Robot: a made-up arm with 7 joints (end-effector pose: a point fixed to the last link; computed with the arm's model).
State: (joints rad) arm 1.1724 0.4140 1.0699 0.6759 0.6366 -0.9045 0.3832
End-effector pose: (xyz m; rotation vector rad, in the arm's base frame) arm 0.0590 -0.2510 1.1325 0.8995 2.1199 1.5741
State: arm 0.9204 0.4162 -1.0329 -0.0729 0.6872 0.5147 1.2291
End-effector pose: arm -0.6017 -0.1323 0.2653 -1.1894 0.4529 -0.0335
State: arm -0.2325 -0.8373 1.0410 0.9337 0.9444 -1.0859 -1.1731
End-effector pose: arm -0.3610 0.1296 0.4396 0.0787 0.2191 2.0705
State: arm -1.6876 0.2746 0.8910 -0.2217 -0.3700 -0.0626 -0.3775
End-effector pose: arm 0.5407 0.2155 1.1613 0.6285 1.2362 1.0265
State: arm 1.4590 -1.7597 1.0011 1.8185 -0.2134 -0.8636 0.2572
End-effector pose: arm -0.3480 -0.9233 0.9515 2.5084 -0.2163 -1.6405
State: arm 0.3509 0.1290 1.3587 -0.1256 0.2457 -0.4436 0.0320
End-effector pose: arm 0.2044 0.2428 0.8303 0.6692 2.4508 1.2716
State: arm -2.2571 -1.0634 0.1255 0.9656 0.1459 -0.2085 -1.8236
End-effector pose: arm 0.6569 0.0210 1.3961 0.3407 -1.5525 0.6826
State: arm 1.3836 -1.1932 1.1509 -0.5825 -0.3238 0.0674 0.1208
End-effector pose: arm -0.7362 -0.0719 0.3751 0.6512 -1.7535 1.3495
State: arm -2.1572 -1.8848 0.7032 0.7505 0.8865 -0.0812 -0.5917
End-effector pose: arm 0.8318 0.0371 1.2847 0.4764 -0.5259 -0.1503
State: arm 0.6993 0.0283 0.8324 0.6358 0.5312 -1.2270 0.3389
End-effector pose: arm -0.1615 0.0186 1.0391 0.1941 1.8447 1.2966
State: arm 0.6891 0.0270 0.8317 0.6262 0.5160 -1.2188 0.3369
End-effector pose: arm -0.1580 0.0281 1.0334 0.1825 1.8590 1.2948
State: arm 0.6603 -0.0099 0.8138 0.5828 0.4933 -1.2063 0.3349
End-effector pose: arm -0.1382 0.0696 1.0110 0.1462 1.9242 1.2579
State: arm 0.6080 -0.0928 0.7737 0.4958 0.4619 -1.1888 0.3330
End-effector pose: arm -0.0965 0.1508 0.9597 0.0868 2.0507 1.1616
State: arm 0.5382 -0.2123 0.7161 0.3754 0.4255 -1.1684 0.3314
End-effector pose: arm -0.0347 0.2552 0.8722 0.0290 2.2122 0.9930
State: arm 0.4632 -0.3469 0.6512 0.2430 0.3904 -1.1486 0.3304
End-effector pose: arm 0.0428 0.3504 0.7563 0.0032 2.3649 0.7684
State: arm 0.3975 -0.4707 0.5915 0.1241 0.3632 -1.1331 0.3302
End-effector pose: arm 0.1239 0.4102 0.6402 0.0182 2.4731 0.5389
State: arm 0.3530 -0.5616 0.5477 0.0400 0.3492 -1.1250 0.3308
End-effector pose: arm 0.1884 0.4341 0.5554 0.0519 2.5277 0.3631
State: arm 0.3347 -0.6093 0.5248 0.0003 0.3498 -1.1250 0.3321
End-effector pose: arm 0.2206 0.4391 0.5151 0.0742 2.5428 0.2722
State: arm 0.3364 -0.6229 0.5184 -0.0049 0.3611 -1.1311 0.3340
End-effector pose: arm 0.2243 0.4387 0.5091 0.0766 2.5371 0.2504
